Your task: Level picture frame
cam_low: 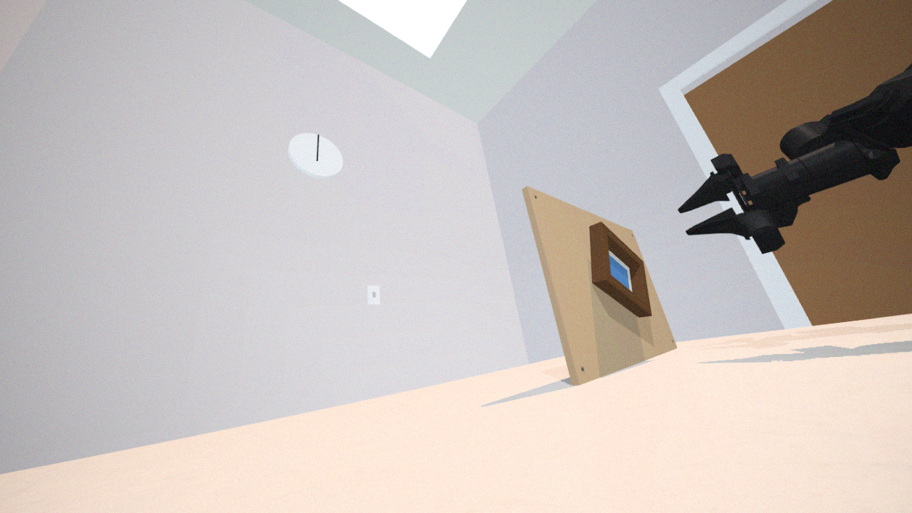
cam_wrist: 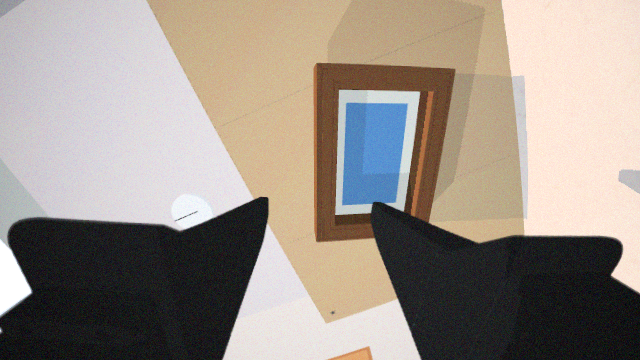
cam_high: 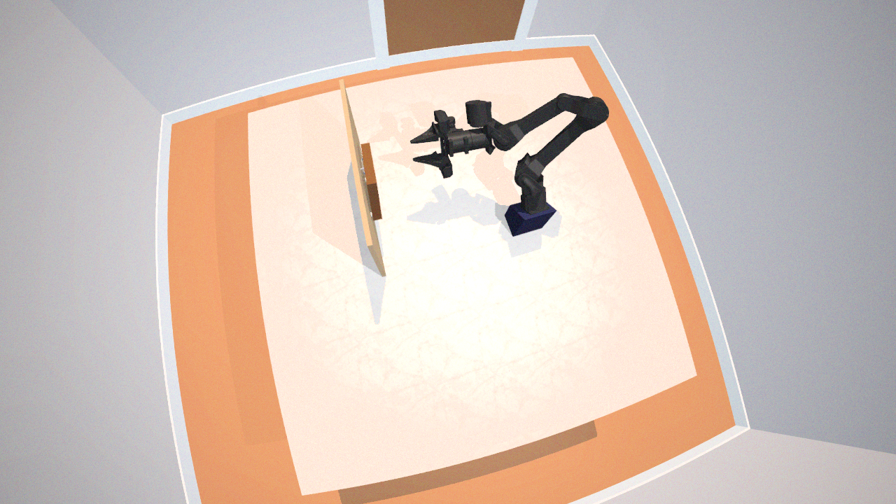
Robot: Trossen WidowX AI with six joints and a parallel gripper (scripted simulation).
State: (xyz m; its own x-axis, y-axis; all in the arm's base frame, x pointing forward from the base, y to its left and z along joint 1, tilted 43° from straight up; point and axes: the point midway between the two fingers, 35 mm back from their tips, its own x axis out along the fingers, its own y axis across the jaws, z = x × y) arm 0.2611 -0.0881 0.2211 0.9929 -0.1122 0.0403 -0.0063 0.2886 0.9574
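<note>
Right now the brown wooden picture frame is 130 mm ahead of my gripper tip, 60 mm below it and 20 mm to the left of it. Round my gripper tip: tan wall board (140 mm ahead, 70 mm below).
</note>
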